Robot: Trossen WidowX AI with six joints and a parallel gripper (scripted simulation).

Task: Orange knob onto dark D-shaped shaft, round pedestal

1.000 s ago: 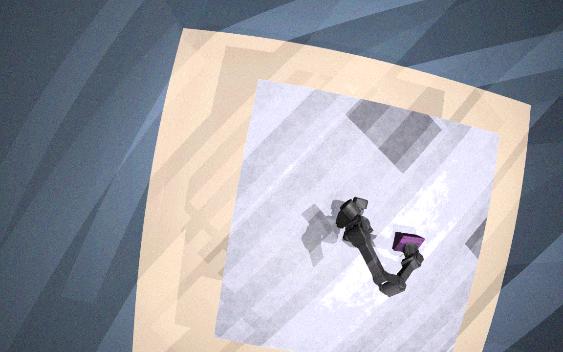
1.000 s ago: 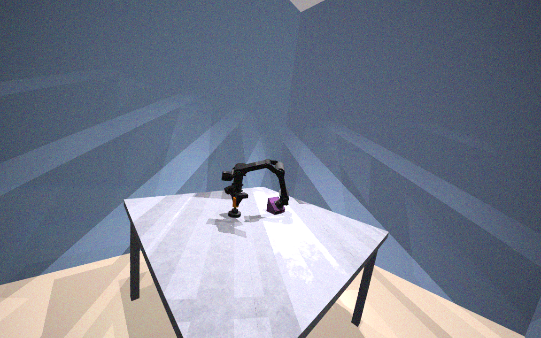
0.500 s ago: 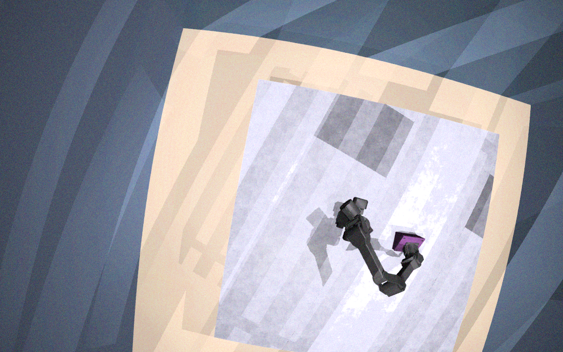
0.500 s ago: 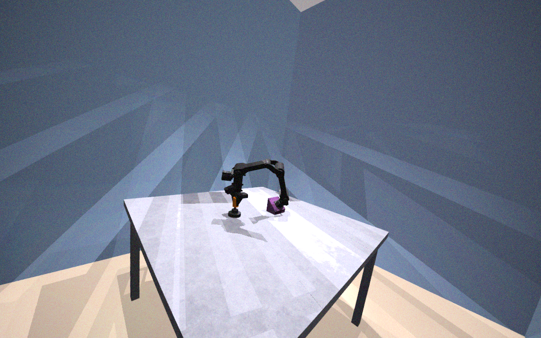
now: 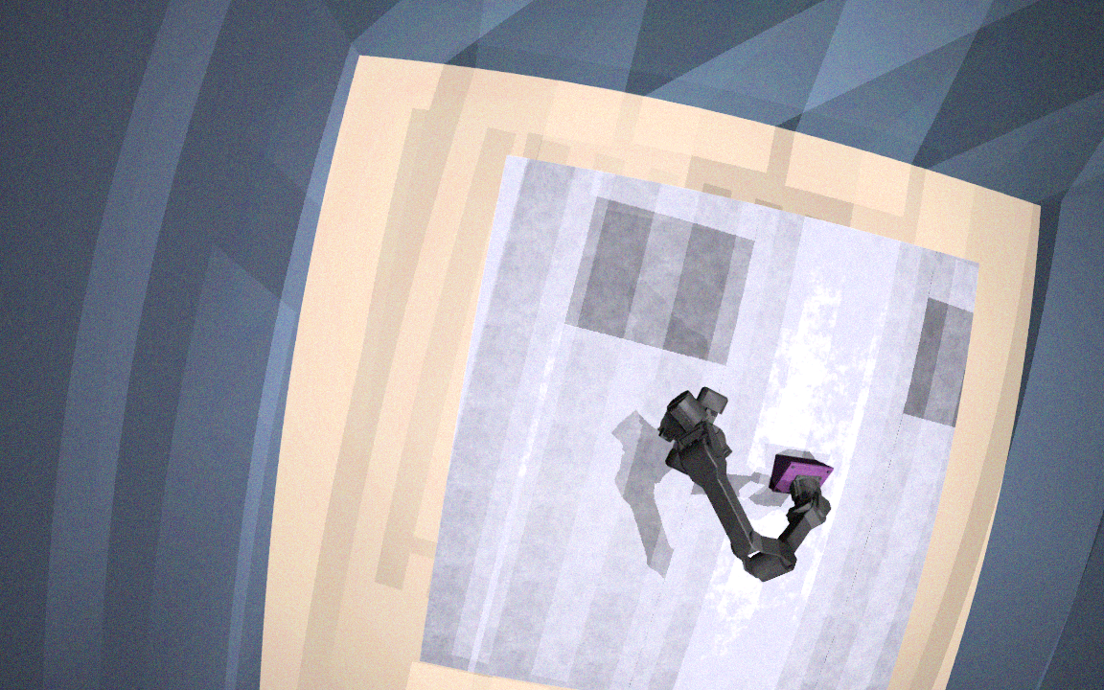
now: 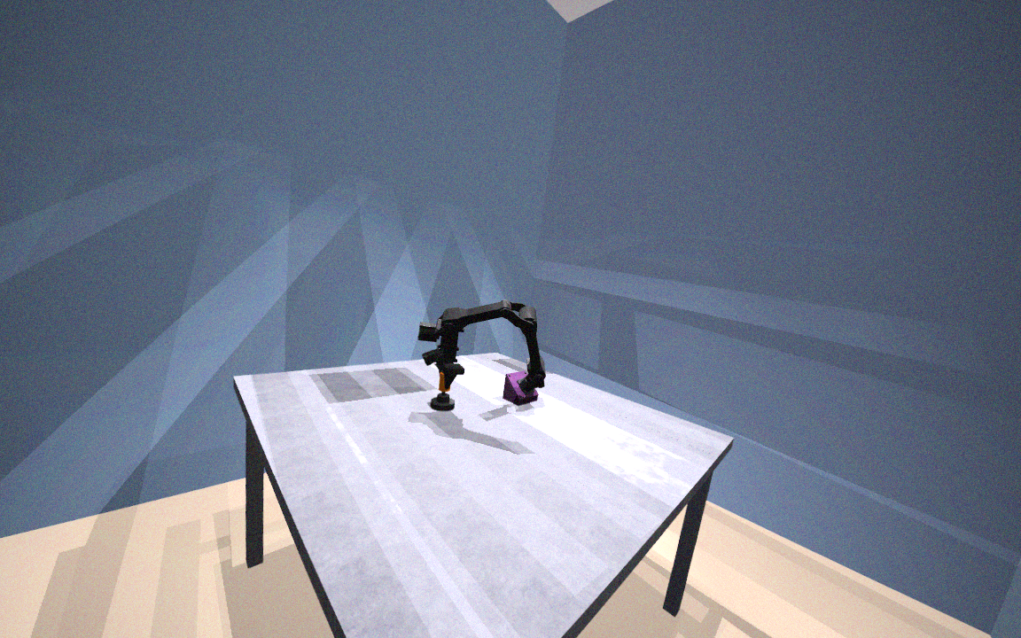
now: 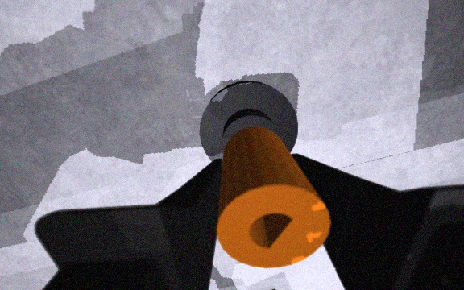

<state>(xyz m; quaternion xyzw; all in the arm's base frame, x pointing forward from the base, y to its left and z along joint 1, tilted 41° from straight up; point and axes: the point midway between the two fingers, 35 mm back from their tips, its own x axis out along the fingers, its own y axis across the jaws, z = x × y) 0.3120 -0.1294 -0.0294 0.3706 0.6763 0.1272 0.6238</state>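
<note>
Now: gripper tip 20 mm below the orange knob. Also, from my gripper tip: short shaft 40 mm below.
</note>
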